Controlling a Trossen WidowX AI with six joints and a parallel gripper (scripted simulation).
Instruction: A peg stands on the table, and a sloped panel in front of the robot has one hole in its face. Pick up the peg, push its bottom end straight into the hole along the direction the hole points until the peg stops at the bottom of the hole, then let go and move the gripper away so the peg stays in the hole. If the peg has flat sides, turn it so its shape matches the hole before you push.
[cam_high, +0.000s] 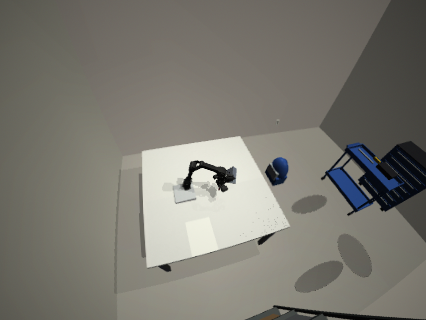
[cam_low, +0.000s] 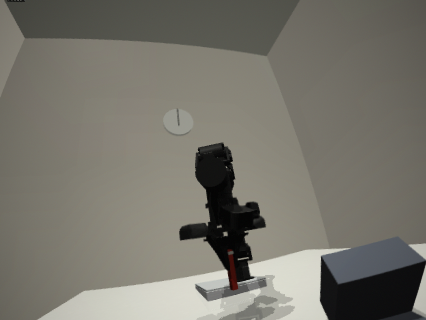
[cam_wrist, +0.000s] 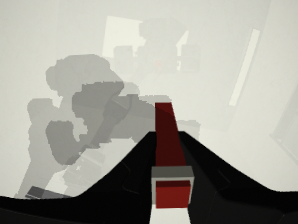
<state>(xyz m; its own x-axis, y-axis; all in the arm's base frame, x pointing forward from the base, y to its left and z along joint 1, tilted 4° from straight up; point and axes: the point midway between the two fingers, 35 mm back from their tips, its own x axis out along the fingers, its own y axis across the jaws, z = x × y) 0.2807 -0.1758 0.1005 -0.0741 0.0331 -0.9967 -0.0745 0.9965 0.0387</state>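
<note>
My gripper tip is 20 cm short of the dark grey sloped panel, 13 cm to the right of it and 5 cm above it. The rest, counted from my gripper tip: red peg (2 cm above).
</note>
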